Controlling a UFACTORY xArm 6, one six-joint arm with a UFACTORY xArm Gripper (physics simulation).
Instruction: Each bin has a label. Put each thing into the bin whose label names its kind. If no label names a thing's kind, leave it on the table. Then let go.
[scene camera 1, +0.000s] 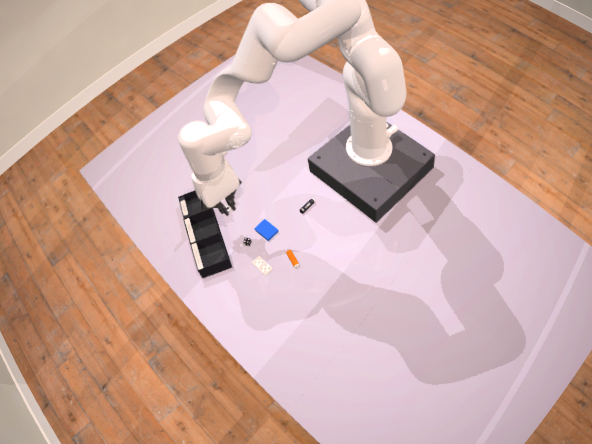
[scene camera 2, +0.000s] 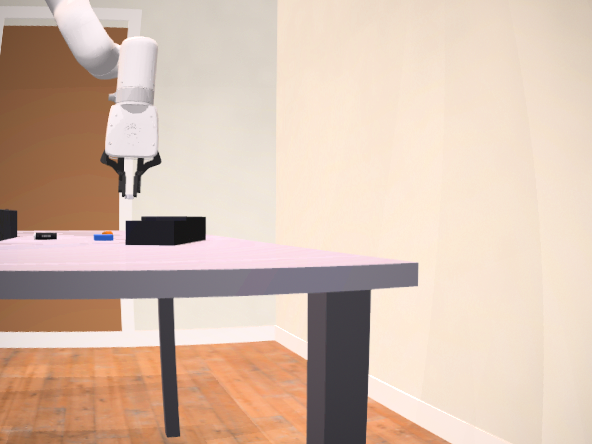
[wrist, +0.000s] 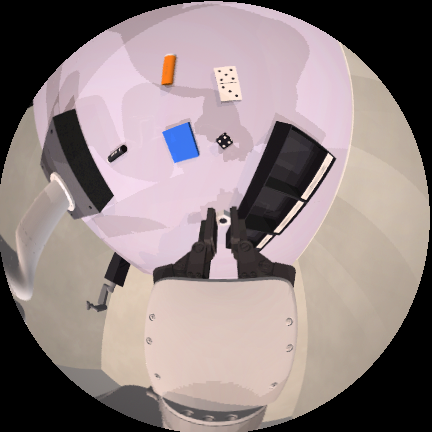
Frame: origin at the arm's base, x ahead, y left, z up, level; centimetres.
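Seen in the pictures: gripper, fingertip midpoint: (scene camera 1: 228, 209) (scene camera 2: 129, 197) (wrist: 222, 215); arm's base, origin of the base link: (scene camera 1: 369, 148) (wrist: 62, 190).
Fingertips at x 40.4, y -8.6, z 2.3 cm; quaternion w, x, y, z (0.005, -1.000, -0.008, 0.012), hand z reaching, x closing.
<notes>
Offsets run from my fingertips to a thing's middle. Level surfaces: height alone.
My gripper (scene camera 1: 229, 209) (scene camera 2: 129, 191) (wrist: 222, 215) is shut on a small white nut-like piece with a dark hole {dz +0.0, dx +0.0, dy -0.2 cm} (scene camera 2: 129, 197) (wrist: 223, 220), held above the table beside the bins. The black three-bin tray {dz -6.0, dx +7.6, dy -3.8 cm} (scene camera 1: 218, 272) (scene camera 2: 150, 233) (wrist: 260, 167) has pale labels, too small to read; my fingers partly hide its near end in the wrist view. On the table lie a black die with white pips {dz -7.5, dx +0.5, dy +6.4 cm} (scene camera 1: 247, 242) (wrist: 224, 140), a blue block {dz -7.8, dx -5.5, dy +6.8 cm} (scene camera 1: 266, 230) (scene camera 2: 103, 237) (wrist: 181, 142), a white domino {dz -7.9, dx +1.6, dy +14.4 cm} (scene camera 1: 262, 265) (wrist: 228, 84), an orange cylinder {dz -7.6, dx -5.2, dy +18.3 cm} (scene camera 1: 292, 258) (scene camera 2: 107, 233) (wrist: 169, 70) and a black cylinder {dz -7.6, dx -18.0, dy +8.4 cm} (scene camera 1: 307, 206) (scene camera 2: 46, 236) (wrist: 117, 153).
The arm's dark base block (scene camera 1: 345, 187) (scene camera 2: 7, 225) (wrist: 82, 160) stands beyond the black cylinder. The tray's walls rise below my gripper's height. The pale tabletop {dz -8.3 cm} (scene camera 1: 320, 400) (scene camera 2: 250, 260) has its edge beyond the label side of the tray.
</notes>
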